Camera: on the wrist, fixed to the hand. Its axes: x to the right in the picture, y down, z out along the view.
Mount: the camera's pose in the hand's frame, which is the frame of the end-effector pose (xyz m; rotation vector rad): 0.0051 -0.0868 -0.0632 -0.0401 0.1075 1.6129
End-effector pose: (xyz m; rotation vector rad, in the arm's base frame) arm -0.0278 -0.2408 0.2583 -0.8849 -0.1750 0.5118
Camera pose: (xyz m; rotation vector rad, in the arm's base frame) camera 0.0296 -0.3275 0.2856 -0.9518 0.7137 1.9393
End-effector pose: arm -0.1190 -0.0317 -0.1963 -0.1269 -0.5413 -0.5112
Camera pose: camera -0.1293 -0.1248 -0.2490 -0.5045 -0.1878 1.0394
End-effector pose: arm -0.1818 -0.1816 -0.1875 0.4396 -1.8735 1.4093
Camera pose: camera -0.1061 -0.1515 -0.1173 1.3024 1.8289 -1.8907
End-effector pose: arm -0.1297 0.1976 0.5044 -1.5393 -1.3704 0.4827
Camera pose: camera -0.1225 0.1669 0.6072 -2.3986 0.2434 1.2516
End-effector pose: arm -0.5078 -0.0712 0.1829 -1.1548 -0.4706 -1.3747
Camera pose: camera -0.6079 -0.1095 0.1914 -0.9982 0.5462 -0.0096
